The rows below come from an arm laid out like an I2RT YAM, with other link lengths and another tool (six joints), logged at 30 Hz.
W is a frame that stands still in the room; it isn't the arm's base.
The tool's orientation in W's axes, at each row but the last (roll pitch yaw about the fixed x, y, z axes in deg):
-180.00 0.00 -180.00
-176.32 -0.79 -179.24
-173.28 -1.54 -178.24
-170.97 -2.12 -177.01
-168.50 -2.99 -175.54
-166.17 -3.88 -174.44
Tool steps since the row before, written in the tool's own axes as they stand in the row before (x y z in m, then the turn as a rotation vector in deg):
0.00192 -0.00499 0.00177 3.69 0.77 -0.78
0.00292 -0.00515 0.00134 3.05 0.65 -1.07
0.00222 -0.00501 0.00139 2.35 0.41 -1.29
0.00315 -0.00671 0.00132 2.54 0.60 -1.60
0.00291 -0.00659 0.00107 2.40 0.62 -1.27
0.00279 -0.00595 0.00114 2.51 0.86 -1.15
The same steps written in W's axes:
-0.00192 -0.00499 -0.00177 -3.69 0.77 0.78
-0.00286 -0.00526 -0.00097 -3.04 0.68 1.07
-0.00208 -0.00520 -0.00073 -2.33 0.49 1.30
-0.00280 -0.00699 -0.00013 -2.52 0.71 1.58
-0.00236 -0.00688 0.00042 -2.40 0.68 1.24
-0.00216 -0.00629 0.00050 -2.54 0.87 1.08

